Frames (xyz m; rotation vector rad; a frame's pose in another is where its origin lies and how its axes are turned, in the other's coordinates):
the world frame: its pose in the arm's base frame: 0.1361 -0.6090 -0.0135 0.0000 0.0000 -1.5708
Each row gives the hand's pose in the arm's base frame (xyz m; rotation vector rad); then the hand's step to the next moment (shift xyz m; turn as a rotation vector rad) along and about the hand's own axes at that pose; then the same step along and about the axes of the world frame.
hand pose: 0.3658 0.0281 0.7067 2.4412 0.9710 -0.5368
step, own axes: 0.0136 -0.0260 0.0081 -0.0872 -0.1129 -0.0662
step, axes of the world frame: -0.0197 -0.0109 -0.0205 -0.0622 -0.1273 0.0683
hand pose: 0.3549 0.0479 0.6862 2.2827 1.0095 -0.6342
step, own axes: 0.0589 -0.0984 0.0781 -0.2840 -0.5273 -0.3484
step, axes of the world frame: -0.0341 -0.0554 -0.1225 -0.3789 -0.5123 0.2722
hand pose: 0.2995 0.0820 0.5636 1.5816 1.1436 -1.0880
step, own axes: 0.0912 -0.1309 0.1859 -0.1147 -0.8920 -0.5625
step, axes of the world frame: 0.1349 -0.1378 -0.1511 -0.6889 -0.8000 0.1030
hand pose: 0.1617 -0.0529 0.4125 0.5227 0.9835 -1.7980
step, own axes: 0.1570 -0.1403 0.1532 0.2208 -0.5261 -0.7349
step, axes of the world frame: 0.1845 -0.1811 0.0307 -0.5740 -0.6263 -0.3794
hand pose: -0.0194 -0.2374 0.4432 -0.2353 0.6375 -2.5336
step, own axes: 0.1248 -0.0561 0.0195 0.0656 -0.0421 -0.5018
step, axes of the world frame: 0.0300 -0.1256 0.0493 -0.1956 -0.2161 -0.4158
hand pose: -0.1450 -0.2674 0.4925 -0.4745 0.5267 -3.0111
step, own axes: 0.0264 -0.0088 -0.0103 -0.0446 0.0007 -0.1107
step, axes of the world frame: -0.0090 -0.0282 0.0014 -0.0396 0.0085 -0.1123
